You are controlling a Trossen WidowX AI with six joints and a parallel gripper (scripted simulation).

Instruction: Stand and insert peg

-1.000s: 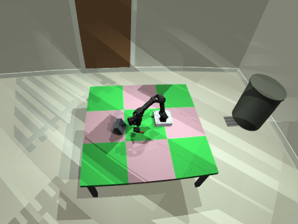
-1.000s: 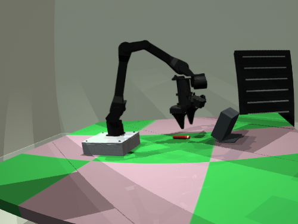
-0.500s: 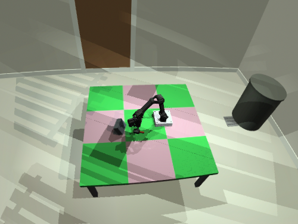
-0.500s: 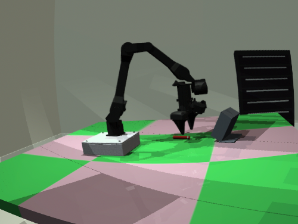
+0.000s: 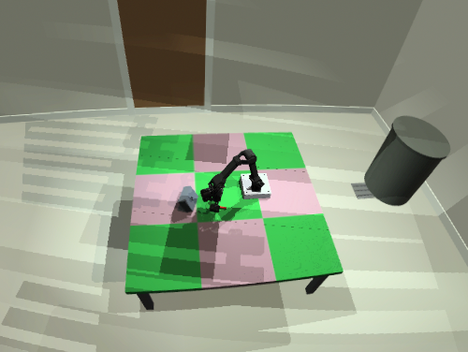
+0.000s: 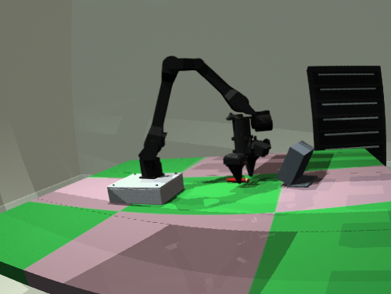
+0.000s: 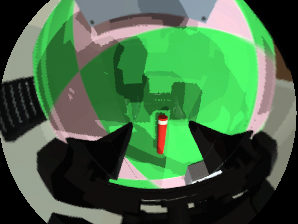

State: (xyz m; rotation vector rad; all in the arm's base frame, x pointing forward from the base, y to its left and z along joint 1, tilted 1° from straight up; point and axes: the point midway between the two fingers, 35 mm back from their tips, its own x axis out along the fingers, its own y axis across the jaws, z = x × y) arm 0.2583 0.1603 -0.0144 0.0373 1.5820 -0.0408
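Right now my gripper tip is 1 cm past the red peg. The rest, counted from my gripper tip: sloped panel (19 cm ahead, 6 cm above).
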